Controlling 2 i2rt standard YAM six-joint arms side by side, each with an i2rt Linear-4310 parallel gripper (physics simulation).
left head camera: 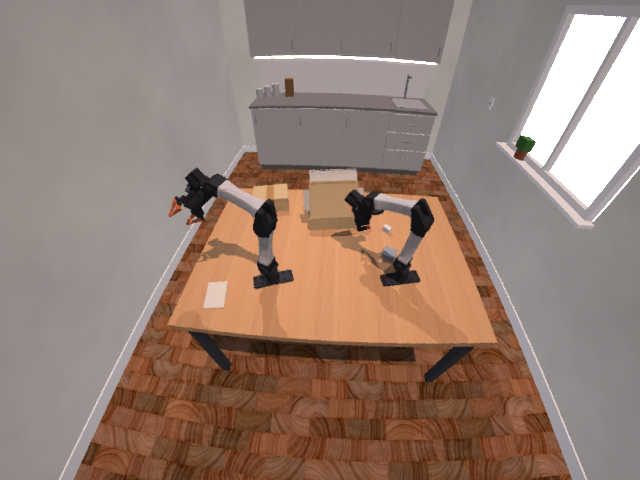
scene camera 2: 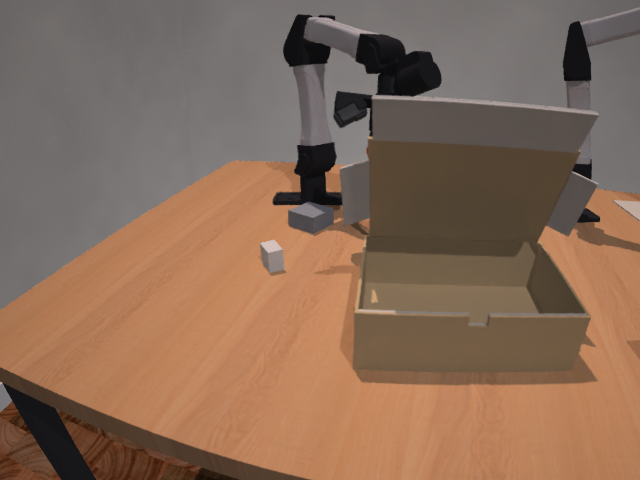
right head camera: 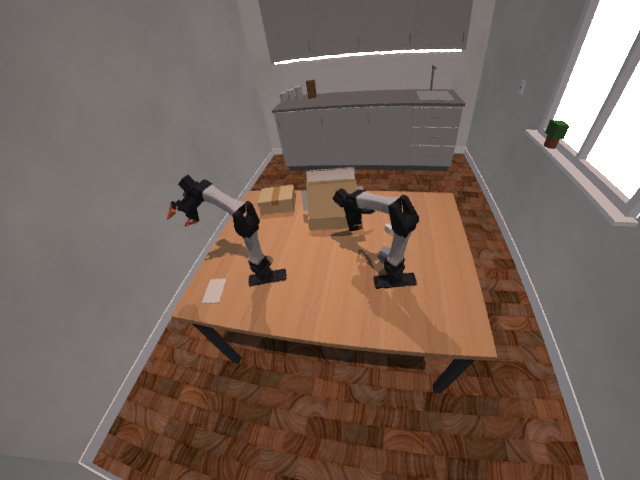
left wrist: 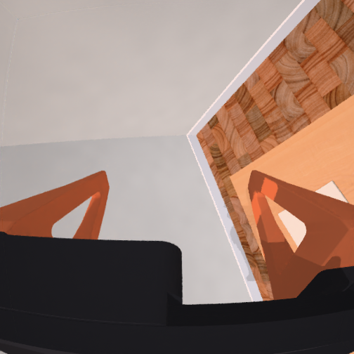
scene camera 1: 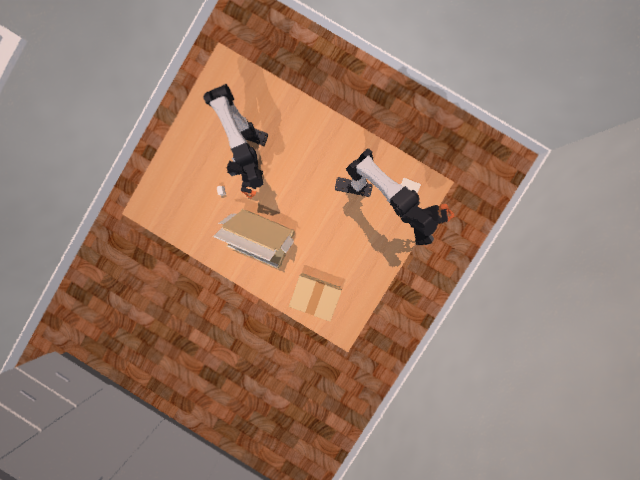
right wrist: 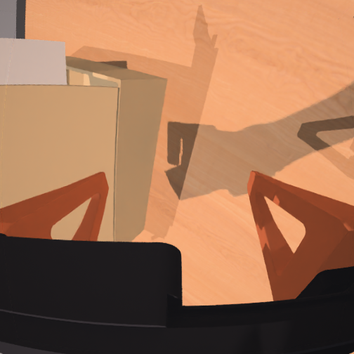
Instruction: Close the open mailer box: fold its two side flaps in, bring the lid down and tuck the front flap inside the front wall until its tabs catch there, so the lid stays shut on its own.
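Places are measured from the left arm's base along level axes (x ahead, y left, z up), in centimetres.
Pixels of known places: left gripper, fingertip midpoint: [left head camera: 178, 220] [right head camera: 176, 222] [scene camera 1: 442, 218]; right gripper, fingertip midpoint: [left head camera: 358, 222] [right head camera: 353, 221] [scene camera 1: 252, 190]; left arm's base, origin of the base link: [left head camera: 273, 279] [right head camera: 267, 277] [scene camera 1: 353, 187]; right arm's base, origin of the base link: [left head camera: 400, 278] [scene camera 2: 313, 200] [right head camera: 394, 281] [scene camera 1: 249, 134].
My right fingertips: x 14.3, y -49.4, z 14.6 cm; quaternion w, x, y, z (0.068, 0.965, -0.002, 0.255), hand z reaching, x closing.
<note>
Ahead of a thing's pixels: the offset from my right fingertips to its top centre. "pt": to the spot under its first point.
The mailer box {dx +23.3, dy +6.7, dz -5.8 cm} [scene camera 2: 465, 341] [right wrist: 135, 155] stands open on the table. Its lid {pt dx +17.5, dy +8.3, dz +2.7 cm} [left head camera: 333, 201] [right head camera: 326, 198] [scene camera 1: 258, 227] [scene camera 2: 470, 191] leans up and back over the hinge. The pale front flap {pt dx +25.5, dy +5.4, dz +15.1 cm} [scene camera 2: 480, 121] tops the lid. Two side flaps [scene camera 2: 355, 193] [scene camera 2: 572, 204] stick outward beside it. The front wall has a notch in its top edge. My right gripper [right wrist: 177, 179] [scene camera 1: 250, 192] is open and empty, near the lid's outer side; in scene camera 2 its fingers are mostly hidden behind the lid. My left gripper [left wrist: 178, 178] [left head camera: 183, 214] is open and empty, beyond the table's side edge.
A taped carton {dx +47.6, dy +41.4, dz -4.3 cm} [left head camera: 271, 197] [right head camera: 276, 198] [scene camera 1: 316, 297] stands near the mailer box. A small white block {dx +2.4, dy -21.2, dz -10.6 cm} [scene camera 2: 272, 256] [left head camera: 386, 228] [scene camera 1: 221, 190] and a grey block {dx -15.8, dy -13.7, dz -11.0 cm} [scene camera 2: 310, 217] [left head camera: 389, 253] lie on the right arm's side. A white sheet {dx -16.6, dy +78.5, dz -14.1 cm} [left head camera: 215, 295] [right head camera: 214, 290] lies near the left arm's base.
</note>
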